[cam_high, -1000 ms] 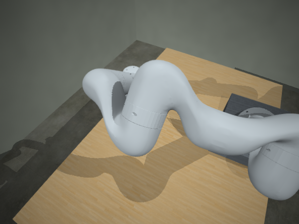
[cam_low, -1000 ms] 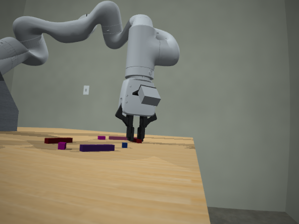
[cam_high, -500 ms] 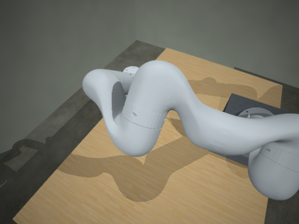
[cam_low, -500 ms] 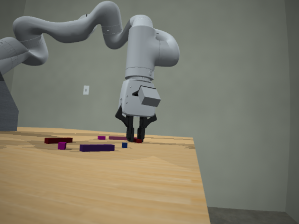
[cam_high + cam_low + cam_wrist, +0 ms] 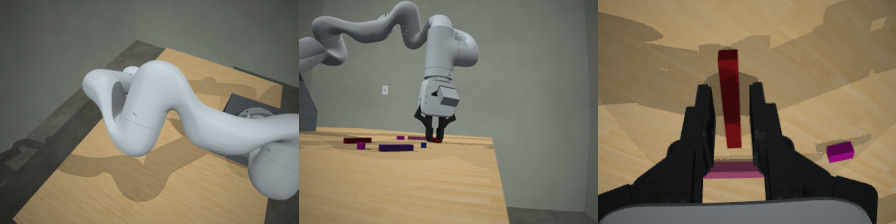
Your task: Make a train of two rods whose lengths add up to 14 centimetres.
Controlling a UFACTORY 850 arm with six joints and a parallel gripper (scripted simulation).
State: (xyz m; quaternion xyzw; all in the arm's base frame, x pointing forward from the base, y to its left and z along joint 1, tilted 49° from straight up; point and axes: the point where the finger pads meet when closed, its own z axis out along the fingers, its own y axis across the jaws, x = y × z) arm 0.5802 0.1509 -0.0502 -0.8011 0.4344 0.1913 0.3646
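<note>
Now: the red rod 20 mm below my hand. Round my hand: pink rod: 50 mm to the left, 50 mm behind, 20 mm below; purple rod: 260 mm to the right, 20 mm below, 10 mm behind; blue cube: 170 mm to the right, 20 mm below, 10 mm ahead.
</note>
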